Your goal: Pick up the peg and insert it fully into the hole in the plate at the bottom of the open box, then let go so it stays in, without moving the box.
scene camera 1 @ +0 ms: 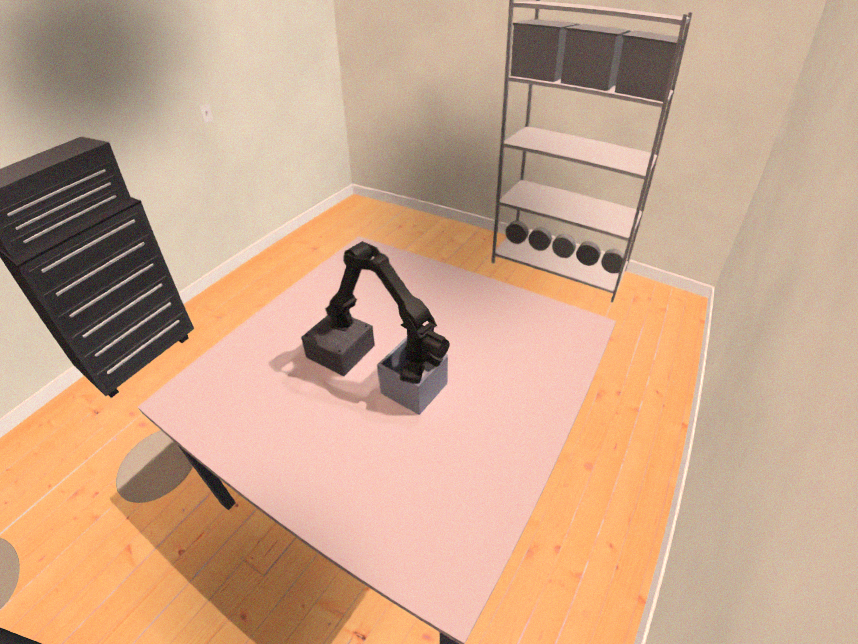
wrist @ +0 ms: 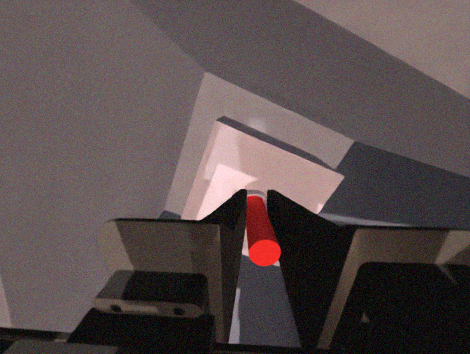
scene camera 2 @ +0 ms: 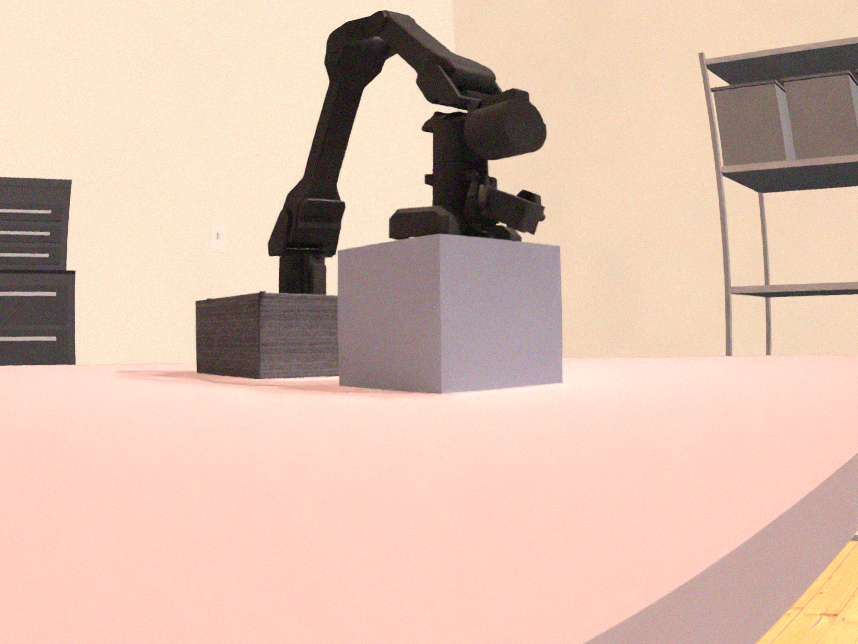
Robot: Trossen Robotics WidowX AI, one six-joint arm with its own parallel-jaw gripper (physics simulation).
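Places are measured from the arm's base along level axes (x left, y back, z up), in centimetres.
Where they show: gripper, fingertip midpoint: (wrist: 256, 196); arm's base at its link origin: (scene camera 1: 342, 323) (scene camera 2: 301, 299).
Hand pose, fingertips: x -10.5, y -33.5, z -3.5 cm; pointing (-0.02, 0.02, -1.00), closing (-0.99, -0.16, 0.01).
Things, the pixels of their top centre, and the offset from my fingertips. Level surfaces: height alone.
- red peg at its top centre: (wrist: 262, 262) dz +4.2, dx -0.1, dy +1.0 cm
- pale pink plate at its top centre: (wrist: 253, 209) dz -0.3, dx -0.1, dy +1.2 cm
- open blue-grey box at its top centre: (scene camera 2: 448, 246) (scene camera 1: 412, 359) dz +7.4, dx -0.1, dy +1.2 cm
- pink table top at its surface level: dz -6.4 cm
The red peg (wrist: 260, 225) is between the fingers of my gripper (wrist: 256, 196), which is shut on it. The peg's near end sticks up between the fingers. Its far end meets the grey curved edge of the hole in the pale pink plate (wrist: 285, 155); how deep it sits in the hole cannot be told. The plate lies on the bottom of the open blue-grey box (scene camera 1: 433, 388) (scene camera 2: 500, 318) (wrist: 75, 130). My fingers reach down inside the box, and its walls hide the fingertips, peg and plate in both scene views.
The arm's dark base block (scene camera 1: 338, 343) (scene camera 2: 298, 336) stands close to the box on the pink table top (scene camera 1: 388, 471) (scene camera 2: 346, 519). The box walls surround the fingers. A drawer cabinet (scene camera 1: 103, 277) and a shelf rack (scene camera 1: 500, 162) stand away from the table.
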